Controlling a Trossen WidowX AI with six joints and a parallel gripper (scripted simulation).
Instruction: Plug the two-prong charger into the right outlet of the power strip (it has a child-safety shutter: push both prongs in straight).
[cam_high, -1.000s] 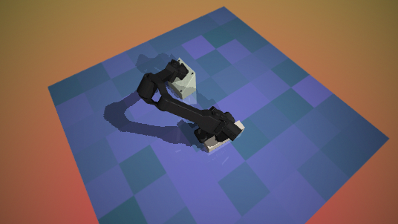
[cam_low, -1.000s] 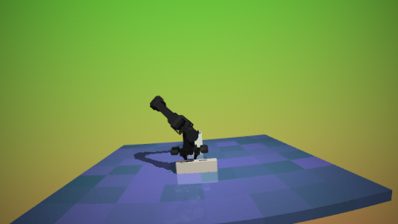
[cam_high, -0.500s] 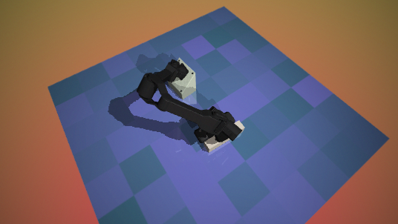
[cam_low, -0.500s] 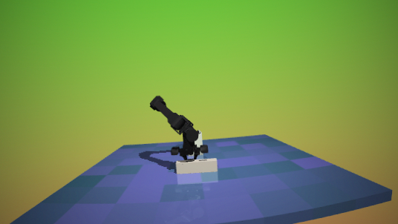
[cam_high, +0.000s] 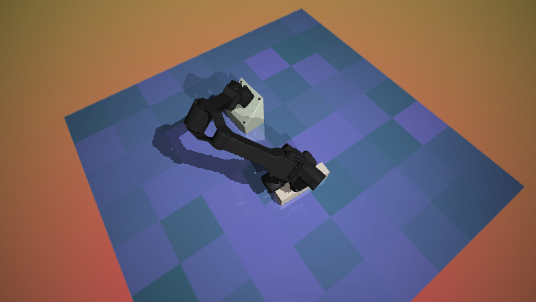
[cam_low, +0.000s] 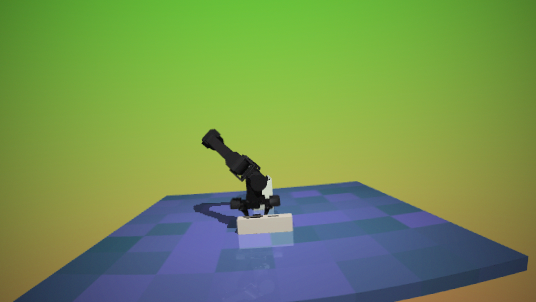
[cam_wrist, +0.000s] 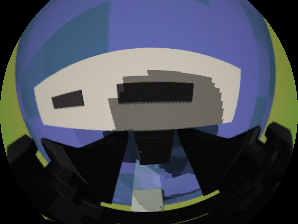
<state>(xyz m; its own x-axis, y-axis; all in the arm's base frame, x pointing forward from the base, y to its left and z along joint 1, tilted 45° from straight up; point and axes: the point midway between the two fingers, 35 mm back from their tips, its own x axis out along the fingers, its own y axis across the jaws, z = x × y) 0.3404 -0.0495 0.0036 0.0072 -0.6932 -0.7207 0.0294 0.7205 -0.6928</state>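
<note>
The black charger lies 2 cm ahead of my gripper tip and 1 cm above it.
</note>
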